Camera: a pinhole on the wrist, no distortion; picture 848 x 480 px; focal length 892.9 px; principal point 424.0 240.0 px. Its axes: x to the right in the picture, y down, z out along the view. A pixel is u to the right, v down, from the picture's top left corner.
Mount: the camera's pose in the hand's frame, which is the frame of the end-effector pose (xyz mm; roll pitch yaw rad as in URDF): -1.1 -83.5 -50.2 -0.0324 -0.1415 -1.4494
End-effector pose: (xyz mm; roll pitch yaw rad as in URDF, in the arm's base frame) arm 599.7 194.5 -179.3 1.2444 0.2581 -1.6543
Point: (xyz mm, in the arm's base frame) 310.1 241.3 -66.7
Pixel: 325 118
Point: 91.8 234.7 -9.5
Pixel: 428 165
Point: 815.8 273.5 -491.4
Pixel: behind the camera
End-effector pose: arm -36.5 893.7 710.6 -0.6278 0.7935 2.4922
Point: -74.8 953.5 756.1
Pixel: 417 364
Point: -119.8 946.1 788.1
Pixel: 461 306
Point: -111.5 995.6 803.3
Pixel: 778 308
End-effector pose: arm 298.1 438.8 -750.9 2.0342 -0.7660 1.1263
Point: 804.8 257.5 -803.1
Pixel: 166 264
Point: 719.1 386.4 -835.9
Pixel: 331 308
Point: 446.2 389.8 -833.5
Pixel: 193 90
